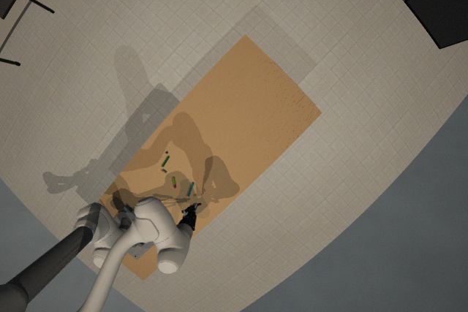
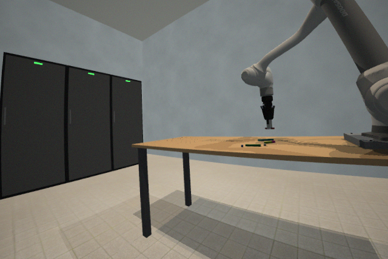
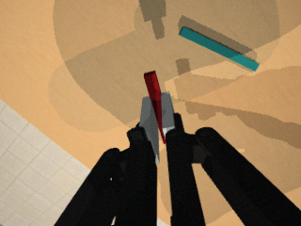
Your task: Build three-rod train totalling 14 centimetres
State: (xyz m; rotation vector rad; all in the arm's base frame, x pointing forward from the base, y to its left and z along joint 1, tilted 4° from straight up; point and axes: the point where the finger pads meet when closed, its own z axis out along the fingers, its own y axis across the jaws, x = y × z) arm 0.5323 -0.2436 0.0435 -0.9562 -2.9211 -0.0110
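Right now my hand is 28 cm to the right of the grey rod, 10 cm above it and 2 cm short of it. Round my hand: turquoise rod (10 cm below, 8 cm to the left, 3 cm ahead); then magenta rod (17 cm to the left, 10 cm below, 2 cm behind); then red rod (3 cm below).
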